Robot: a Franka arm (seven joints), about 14 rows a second.
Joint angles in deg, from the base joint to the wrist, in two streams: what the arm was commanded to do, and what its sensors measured. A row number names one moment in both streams.
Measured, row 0:
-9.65, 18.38, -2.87, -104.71, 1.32, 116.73, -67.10
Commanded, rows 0 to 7:
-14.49, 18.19, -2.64, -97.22, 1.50, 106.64, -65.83
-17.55, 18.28, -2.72, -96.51, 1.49, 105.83, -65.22
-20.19, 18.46, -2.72, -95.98, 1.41, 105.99, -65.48
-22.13, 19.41, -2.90, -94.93, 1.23, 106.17, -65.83
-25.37, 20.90, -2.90, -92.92, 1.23, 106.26, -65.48
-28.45, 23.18, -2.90, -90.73, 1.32, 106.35, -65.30
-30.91, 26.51, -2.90, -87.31, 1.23, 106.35, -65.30
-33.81, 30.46, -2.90, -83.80, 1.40, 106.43, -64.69
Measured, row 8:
-29.36, 22.27, -3.75, -92.52, 1.28, 107.36, -66.03
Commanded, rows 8 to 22:
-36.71, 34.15, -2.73, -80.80, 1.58, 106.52, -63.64
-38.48, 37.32, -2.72, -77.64, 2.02, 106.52, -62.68
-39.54, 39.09, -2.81, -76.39, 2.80, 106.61, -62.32
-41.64, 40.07, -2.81, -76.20, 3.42, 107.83, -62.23
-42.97, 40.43, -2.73, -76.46, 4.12, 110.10, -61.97
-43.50, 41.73, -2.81, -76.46, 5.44, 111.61, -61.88
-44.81, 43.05, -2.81, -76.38, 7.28, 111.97, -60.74
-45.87, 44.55, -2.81, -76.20, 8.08, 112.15, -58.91
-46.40, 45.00, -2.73, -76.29, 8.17, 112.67, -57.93
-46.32, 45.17, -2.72, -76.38, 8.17, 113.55, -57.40
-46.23, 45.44, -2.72, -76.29, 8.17, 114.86, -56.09
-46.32, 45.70, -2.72, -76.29, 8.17, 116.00, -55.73
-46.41, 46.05, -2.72, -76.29, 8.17, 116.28, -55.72
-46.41, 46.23, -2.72, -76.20, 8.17, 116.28, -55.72
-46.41, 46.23, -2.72, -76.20, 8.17, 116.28, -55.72
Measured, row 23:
-45.82, 44.93, -3.37, -78.34, 7.60, 116.23, -56.51
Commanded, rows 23 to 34:
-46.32, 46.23, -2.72, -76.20, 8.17, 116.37, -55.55
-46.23, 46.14, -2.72, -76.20, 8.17, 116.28, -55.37
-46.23, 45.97, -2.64, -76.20, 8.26, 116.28, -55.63
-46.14, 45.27, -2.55, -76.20, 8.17, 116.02, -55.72
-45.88, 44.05, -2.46, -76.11, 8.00, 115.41, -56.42
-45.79, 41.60, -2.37, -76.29, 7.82, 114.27, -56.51
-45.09, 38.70, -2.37, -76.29, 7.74, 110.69, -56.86
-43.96, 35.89, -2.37, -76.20, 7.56, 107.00, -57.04
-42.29, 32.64, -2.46, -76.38, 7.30, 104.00, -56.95
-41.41, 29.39, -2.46, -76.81, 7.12, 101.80, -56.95
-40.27, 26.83, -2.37, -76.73, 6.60, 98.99, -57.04
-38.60, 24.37, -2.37, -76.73, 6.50, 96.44, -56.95
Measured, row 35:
-40.97, 30.43, -2.20, -74.02, 7.34, 100.08, -56.71
